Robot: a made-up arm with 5 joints. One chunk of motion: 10 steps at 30 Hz.
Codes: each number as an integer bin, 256 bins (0 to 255) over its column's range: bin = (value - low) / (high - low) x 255, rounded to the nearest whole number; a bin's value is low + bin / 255 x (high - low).
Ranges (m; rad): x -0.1..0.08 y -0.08..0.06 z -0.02..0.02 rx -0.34..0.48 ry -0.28..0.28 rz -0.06..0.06
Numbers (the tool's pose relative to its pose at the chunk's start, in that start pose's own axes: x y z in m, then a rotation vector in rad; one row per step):
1: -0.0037 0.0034 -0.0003 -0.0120 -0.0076 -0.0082
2: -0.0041 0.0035 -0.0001 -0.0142 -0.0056 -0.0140
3: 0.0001 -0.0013 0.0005 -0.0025 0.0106 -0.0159
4: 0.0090 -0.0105 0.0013 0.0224 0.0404 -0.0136
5: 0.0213 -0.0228 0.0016 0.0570 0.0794 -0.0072
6: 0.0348 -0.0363 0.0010 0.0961 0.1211 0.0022
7: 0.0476 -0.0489 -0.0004 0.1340 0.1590 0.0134
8: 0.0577 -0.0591 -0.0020 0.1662 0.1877 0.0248
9: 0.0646 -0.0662 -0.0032 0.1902 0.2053 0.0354
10: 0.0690 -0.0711 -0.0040 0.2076 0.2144 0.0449
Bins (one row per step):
1: 136 152 126 102 124 110
2: 136 152 127 101 125 98
3: 142 143 131 105 132 94
4: 154 127 136 113 146 99
5: 172 104 138 123 164 112
6: 191 80 134 136 183 132
7: 209 57 125 147 200 156
8: 223 38 115 157 213 180
9: 233 25 107 165 221 203
10: 239 16 102 170 225 223

